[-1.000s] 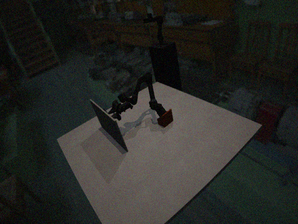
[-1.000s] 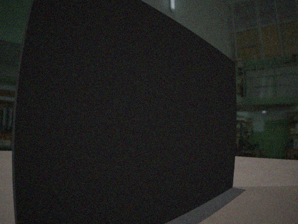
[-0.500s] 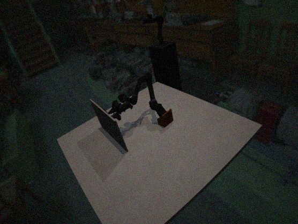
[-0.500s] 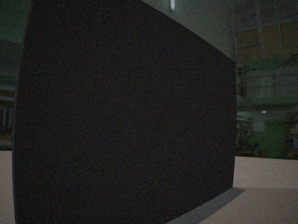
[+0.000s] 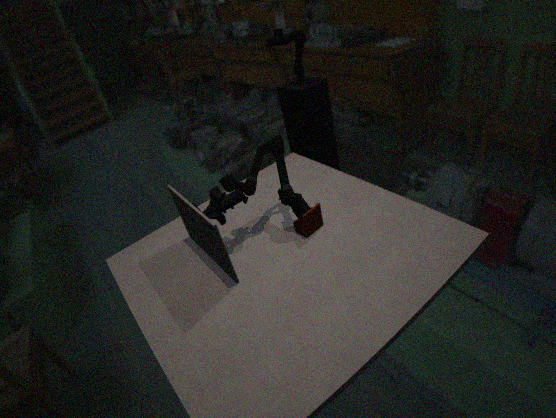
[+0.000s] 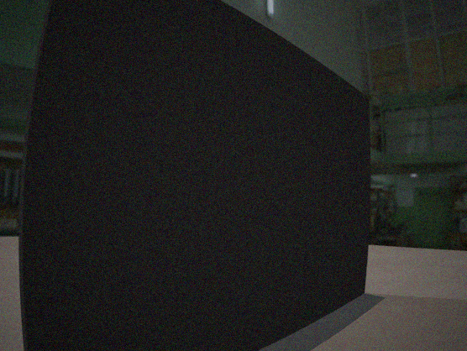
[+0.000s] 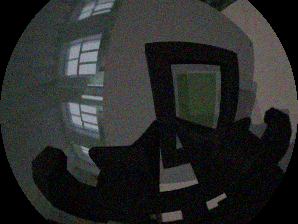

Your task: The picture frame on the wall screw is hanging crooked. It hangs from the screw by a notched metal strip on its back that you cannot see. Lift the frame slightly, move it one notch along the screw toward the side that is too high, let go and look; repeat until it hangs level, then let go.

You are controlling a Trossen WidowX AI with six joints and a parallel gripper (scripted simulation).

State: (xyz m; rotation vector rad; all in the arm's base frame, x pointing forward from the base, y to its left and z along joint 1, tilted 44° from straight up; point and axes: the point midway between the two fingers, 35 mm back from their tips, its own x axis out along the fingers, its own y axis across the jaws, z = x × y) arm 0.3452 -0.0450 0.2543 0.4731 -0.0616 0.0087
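The picture frame is 10 mm ahead of my gripper tip, 20 mm to the right of it and 50 mm below it. Also, from my gripper tip: wall panel 20 mm ahead, 60 mm below.
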